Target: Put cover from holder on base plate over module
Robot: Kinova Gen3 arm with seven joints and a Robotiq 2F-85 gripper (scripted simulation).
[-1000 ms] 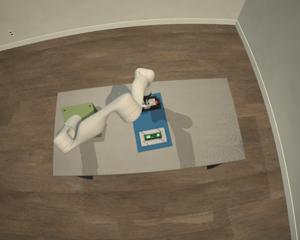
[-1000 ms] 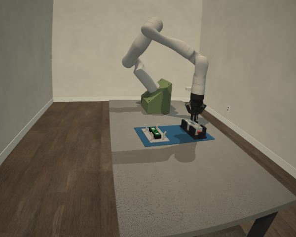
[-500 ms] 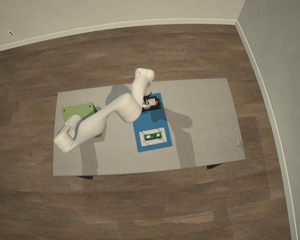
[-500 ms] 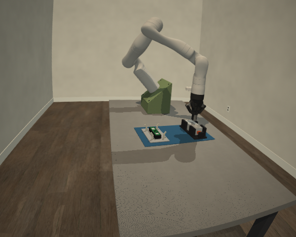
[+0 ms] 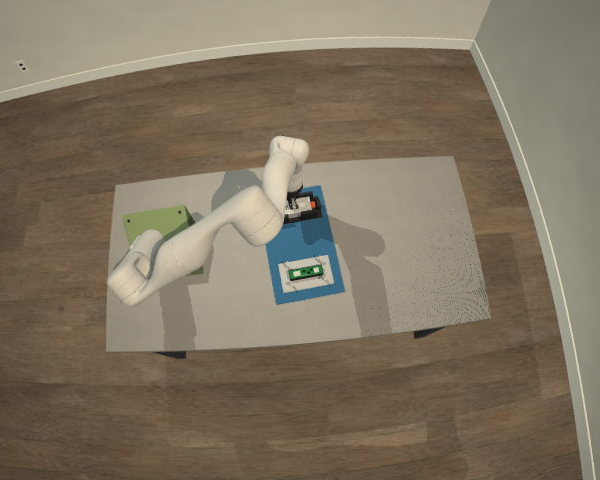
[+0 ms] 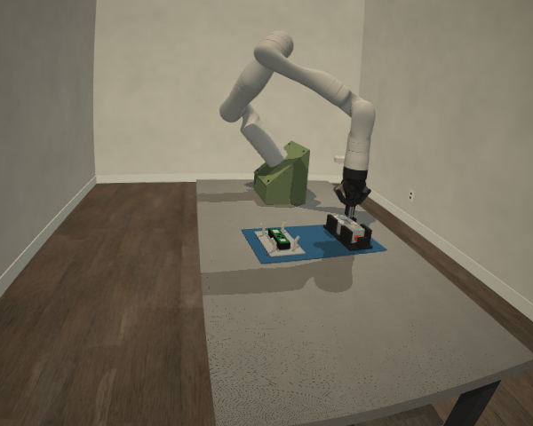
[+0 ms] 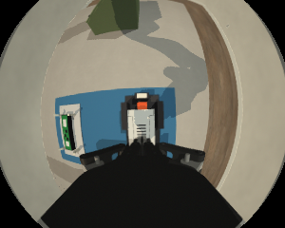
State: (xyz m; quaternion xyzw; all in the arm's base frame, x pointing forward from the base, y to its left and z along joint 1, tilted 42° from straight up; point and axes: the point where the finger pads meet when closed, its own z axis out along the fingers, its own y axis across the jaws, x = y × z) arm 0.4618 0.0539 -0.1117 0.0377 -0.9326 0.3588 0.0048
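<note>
My gripper is now 6 cm above the white cover.
</note>
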